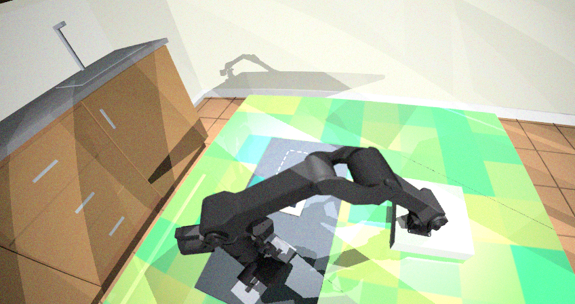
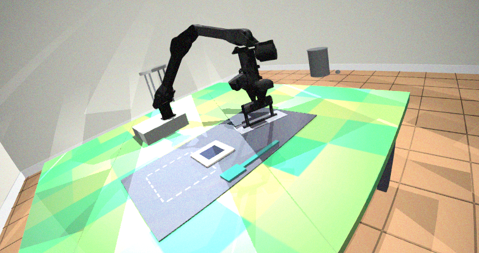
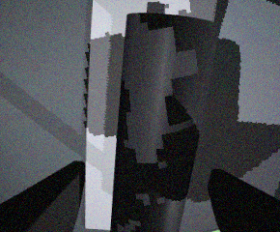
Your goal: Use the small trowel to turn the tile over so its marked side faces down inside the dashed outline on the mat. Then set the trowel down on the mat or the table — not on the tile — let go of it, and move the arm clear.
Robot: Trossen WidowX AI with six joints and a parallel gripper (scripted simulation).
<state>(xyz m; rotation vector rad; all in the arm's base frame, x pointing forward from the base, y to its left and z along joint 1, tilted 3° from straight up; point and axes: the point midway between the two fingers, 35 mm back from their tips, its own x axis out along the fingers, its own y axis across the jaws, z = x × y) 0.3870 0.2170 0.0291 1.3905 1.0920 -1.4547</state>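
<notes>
My gripper tip is now 1 cm past the dark handled tool, 2 cm to the left of it and 3 cm above it. Also, from my gripper tip: grey mat: 1 cm ahead, 20 cm to the right, 9 cm below; then teal flat tool: 15 cm ahead, 22 cm to the right, 7 cm below; then tile: 1 cm ahead, 25 cm to the right, 6 cm below.
</notes>
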